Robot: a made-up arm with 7 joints. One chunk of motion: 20 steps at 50 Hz.
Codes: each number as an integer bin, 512 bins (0 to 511) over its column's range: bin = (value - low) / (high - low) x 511, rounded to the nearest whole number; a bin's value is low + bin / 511 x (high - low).
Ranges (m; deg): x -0.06..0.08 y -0.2..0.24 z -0.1..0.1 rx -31..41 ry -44..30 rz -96..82
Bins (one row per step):
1: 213 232 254 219 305 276
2: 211 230 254 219 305 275
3: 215 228 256 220 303 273
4: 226 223 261 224 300 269
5: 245 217 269 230 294 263
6: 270 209 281 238 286 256
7: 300 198 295 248 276 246
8: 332 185 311 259 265 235
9: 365 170 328 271 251 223
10: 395 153 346 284 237 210
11: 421 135 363 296 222 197
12: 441 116 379 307 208 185
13: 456 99 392 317 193 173
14: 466 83 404 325 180 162
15: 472 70 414 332 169 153
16: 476 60 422 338 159 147
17: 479 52 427 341 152 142
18: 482 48 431 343 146 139
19: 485 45 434 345 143 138
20: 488 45 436 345 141 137
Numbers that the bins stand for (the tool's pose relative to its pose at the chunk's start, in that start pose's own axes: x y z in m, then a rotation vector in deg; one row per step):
1: -0.0016 -0.0002 -0.0006 -0.14 0.17 0.14
2: -0.0022 -0.0020 -0.0006 -0.14 0.17 -0.21
3: -0.0011 -0.0037 0.0002 0.00 -0.12 -0.90
4: 0.0019 -0.0080 0.0022 0.56 -0.56 -2.30
5: 0.0071 -0.0132 0.0053 1.41 -1.42 -4.39
6: 0.0140 -0.0200 0.0100 2.53 -2.58 -6.83
7: 0.0222 -0.0295 0.0155 3.94 -4.03 -10.31
8: 0.0310 -0.0407 0.0217 5.49 -5.62 -14.14
9: 0.0400 -0.0536 0.0284 7.18 -7.65 -18.32
10: 0.0482 -0.0683 0.0354 9.02 -9.68 -22.85
11: 0.0553 -0.0838 0.0421 10.71 -11.85 -27.38
12: 0.0608 -0.1001 0.0483 12.26 -13.88 -31.56
13: 0.0649 -0.1148 0.0534 13.67 -16.05 -35.74
14: 0.0677 -0.1285 0.0581 14.79 -17.93 -39.57
15: 0.0693 -0.1397 0.0620 15.78 -19.53 -42.70
16: 0.0704 -0.1483 0.0652 16.62 -20.97 -44.79
17: 0.0712 -0.1552 0.0671 17.05 -21.99 -46.54
18: 0.0721 -0.1587 0.0687 17.33 -22.86 -47.58
19: 0.0729 -0.1613 0.0699 17.61 -23.29 -47.93
20: 0.0737 -0.1613 0.0706 17.61 -23.58 -48.28

